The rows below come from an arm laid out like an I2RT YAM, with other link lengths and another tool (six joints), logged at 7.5 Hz.
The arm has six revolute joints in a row. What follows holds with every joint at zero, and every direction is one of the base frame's. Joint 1 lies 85.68 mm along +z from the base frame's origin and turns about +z. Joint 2 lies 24.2 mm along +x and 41.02 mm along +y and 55.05 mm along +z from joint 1 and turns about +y. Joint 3 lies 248.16 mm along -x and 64.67 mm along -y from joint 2 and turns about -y. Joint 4 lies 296.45 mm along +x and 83.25 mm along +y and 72.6 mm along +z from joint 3 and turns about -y. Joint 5 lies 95.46 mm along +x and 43.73 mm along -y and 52.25 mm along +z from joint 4 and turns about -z. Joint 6 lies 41.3 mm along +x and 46.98 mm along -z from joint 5 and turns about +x. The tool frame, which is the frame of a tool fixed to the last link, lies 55 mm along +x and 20 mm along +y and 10 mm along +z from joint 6; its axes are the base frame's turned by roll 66.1, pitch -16.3 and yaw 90 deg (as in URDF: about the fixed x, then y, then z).
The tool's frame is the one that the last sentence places.
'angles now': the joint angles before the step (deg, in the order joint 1, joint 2, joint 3, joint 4, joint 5, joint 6). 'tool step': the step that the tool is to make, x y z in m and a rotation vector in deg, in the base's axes. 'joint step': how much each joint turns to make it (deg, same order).
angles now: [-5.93 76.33 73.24 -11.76 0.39 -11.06]
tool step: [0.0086 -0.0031 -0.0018 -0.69 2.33 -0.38]
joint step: [-0.19 2.60 3.26 -2.90 0.44 -0.84]
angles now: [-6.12 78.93 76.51 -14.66 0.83 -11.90]
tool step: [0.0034 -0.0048 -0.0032 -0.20 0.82 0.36]
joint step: [-0.75 1.00 0.74 -0.54 -0.97 -0.61]
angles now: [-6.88 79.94 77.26 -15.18 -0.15 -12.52]
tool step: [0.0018 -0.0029 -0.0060 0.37 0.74 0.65]
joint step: [-0.59 0.51 -0.25 -0.03 -1.26 -0.13]
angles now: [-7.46 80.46 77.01 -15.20 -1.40 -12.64]
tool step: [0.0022 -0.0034 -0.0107 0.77 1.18 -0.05]
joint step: [-0.50 0.56 -0.82 0.13 -0.62 0.42]
